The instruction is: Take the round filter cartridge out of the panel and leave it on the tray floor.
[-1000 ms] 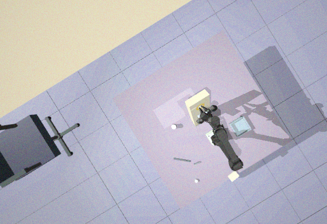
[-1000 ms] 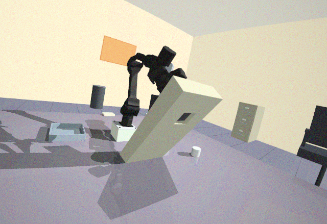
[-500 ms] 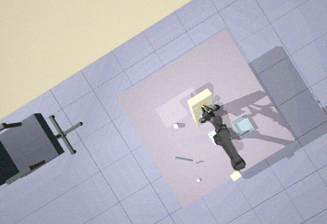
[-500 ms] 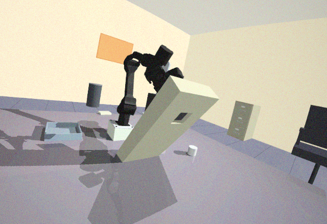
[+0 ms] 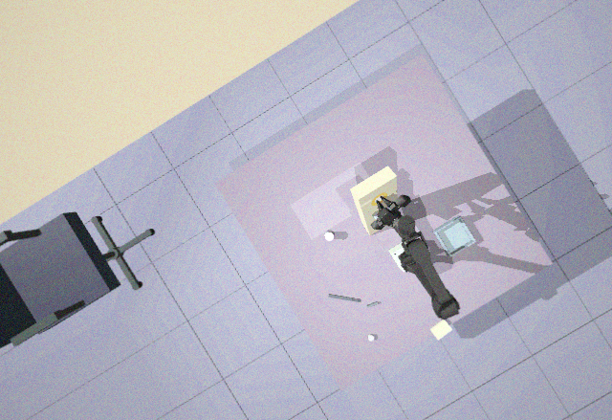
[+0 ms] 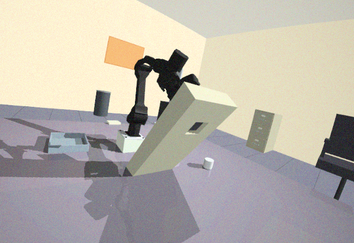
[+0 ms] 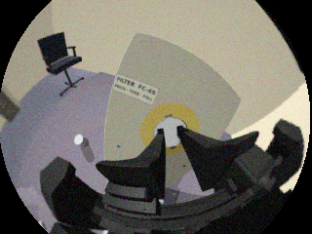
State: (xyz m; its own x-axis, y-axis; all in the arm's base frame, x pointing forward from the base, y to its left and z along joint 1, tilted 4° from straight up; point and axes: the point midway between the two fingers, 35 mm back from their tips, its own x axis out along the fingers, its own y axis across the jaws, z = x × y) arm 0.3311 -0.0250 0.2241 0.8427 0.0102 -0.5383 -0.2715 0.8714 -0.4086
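The grey-white filter cartridge is 1 cm below my gripper tip and 1 cm ahead of it. The rest, counted from my gripper tip: white block 81 cm behind, 26 cm below, 6 cm to the left; then cream service panel 8 cm below, 4 cm behind; then pale blue tray 43 cm behind, 27 cm to the right, 26 cm below.
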